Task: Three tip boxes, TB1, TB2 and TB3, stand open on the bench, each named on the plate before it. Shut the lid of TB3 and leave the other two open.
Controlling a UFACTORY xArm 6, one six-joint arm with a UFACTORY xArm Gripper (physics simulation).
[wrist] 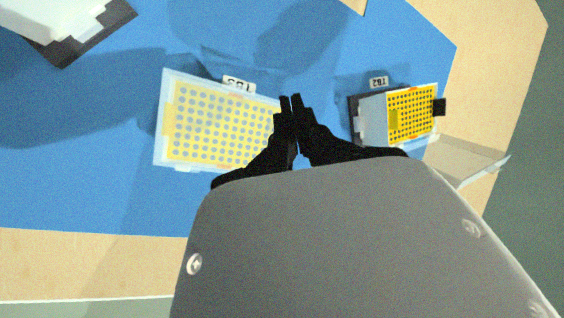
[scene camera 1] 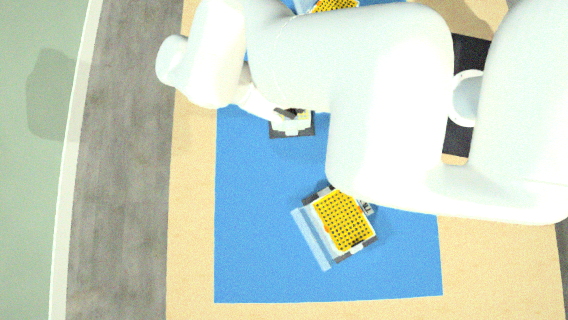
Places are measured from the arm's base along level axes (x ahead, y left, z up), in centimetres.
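Pixels of known places: gripper, fingertip midpoint: (wrist: 290,110); arm's base, link origin: (scene camera 1: 469,98).
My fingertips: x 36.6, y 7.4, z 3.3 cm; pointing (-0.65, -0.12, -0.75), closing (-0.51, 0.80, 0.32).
Observation:
For each thing: its middle in the pictures, then the offset to it from my fingertips. Level surfaces: height alone.
- TB3, body centre: (wrist: 232,122) (scene camera 1: 294,99) dx +2.4, dy -4.4, dz -7.1 cm
- TB2, body centre: (scene camera 1: 343,218) (wrist: 416,113) dx -10.1, dy +21.4, dz -4.5 cm
- blue mat, surface height: dz -11.0 cm
- wooden bench, surface height: dz -11.3 cm
TB3 (wrist: 220,125) (scene camera 1: 291,126) has its clear lid lying over the yellow tips, with the hazy cover spanning the whole rack; whether it is fully seated I cannot tell. Its name plate (wrist: 239,84) shows behind it in the wrist view. My gripper (wrist: 290,110) (scene camera 1: 289,113) is shut and empty, its fingertips at the right end of TB3's lid in the wrist view. TB2 (wrist: 411,116) (scene camera 1: 344,220) is open, its clear lid (wrist: 467,157) (scene camera 1: 311,240) swung out to the side. The third box, TB1 (scene camera 1: 336,5) (wrist: 55,22), is partly cut off; its plate does not show.
The boxes stand on a blue mat (scene camera 1: 260,260) (wrist: 75,185) on the wooden bench (scene camera 1: 190,250) (wrist: 90,260). The white arm (scene camera 1: 390,100) spans the upper scene view, hiding part of the mat and TB2's plate. A black base plate (scene camera 1: 457,142) lies under the arm's foot.

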